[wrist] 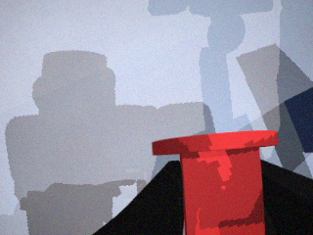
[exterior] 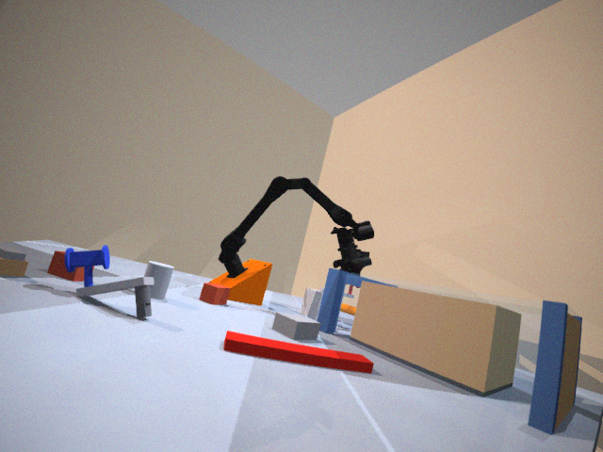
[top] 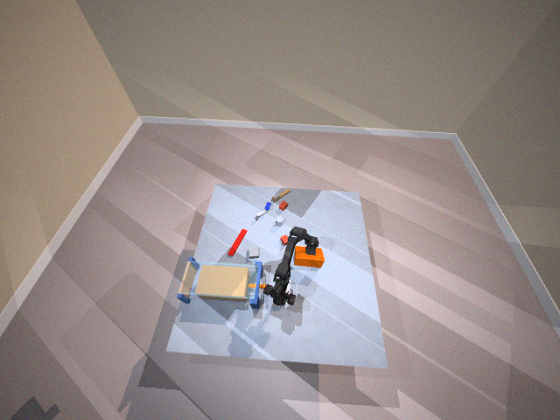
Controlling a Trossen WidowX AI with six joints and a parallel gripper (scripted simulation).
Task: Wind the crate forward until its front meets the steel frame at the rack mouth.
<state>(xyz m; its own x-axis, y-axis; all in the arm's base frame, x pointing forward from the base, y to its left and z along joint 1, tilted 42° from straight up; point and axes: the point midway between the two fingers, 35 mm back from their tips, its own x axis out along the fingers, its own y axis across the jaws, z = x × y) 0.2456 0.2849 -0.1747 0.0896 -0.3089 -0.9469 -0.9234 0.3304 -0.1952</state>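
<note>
My gripper tip is 50 mm to the left of the red-knobbed winch handle, 30 mm above it and 20 mm past it. From my gripper tip the other things lie so: red knob: 20 mm to the right, 10 mm behind; then blue frame: 120 mm to the right, 120 mm ahead, 30 mm below; then winch: 120 mm to the right, 100 mm below, 60 mm behind.
</note>
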